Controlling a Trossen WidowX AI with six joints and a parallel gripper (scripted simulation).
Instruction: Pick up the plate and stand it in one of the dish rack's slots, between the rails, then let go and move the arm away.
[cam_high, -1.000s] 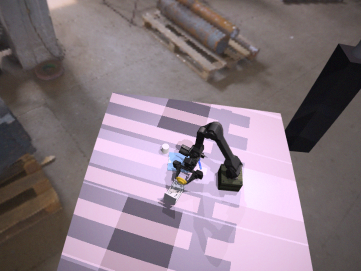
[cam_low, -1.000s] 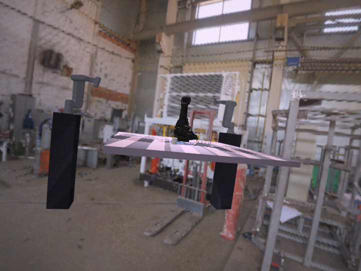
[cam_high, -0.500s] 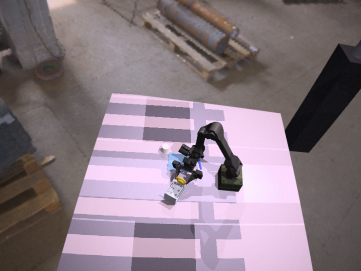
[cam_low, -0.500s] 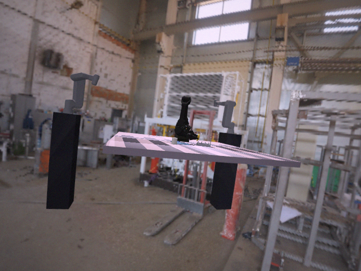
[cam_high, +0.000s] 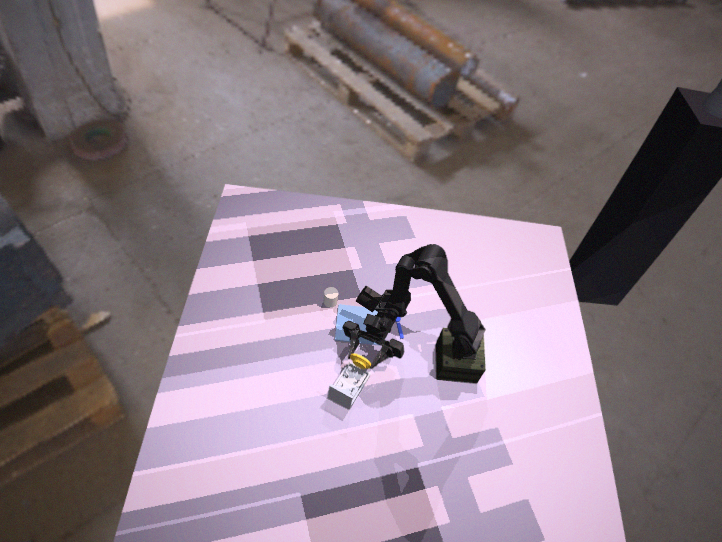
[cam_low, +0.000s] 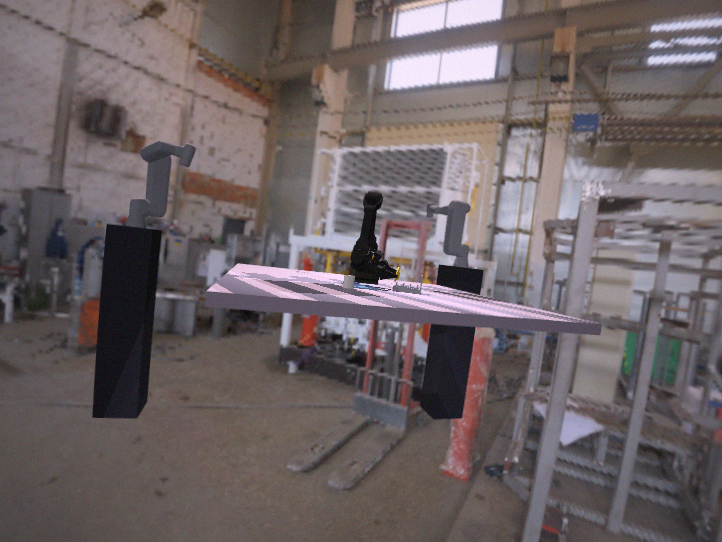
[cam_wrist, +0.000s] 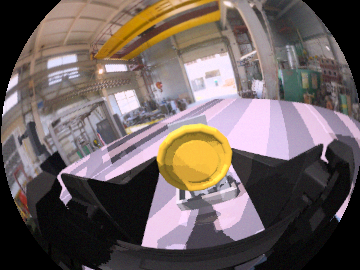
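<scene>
The grey dish rack lies 5 cm below my gripper tip, 4 cm to the left of it and 2 cm ahead of it. From my gripper tip the other things lie so: yellow plate (right at my gripper tip); then white cup (25 cm to the right, 10 cm ahead, 5 cm below); then blue spoon (18 cm to the right, 12 cm behind, 7 cm below).
</scene>
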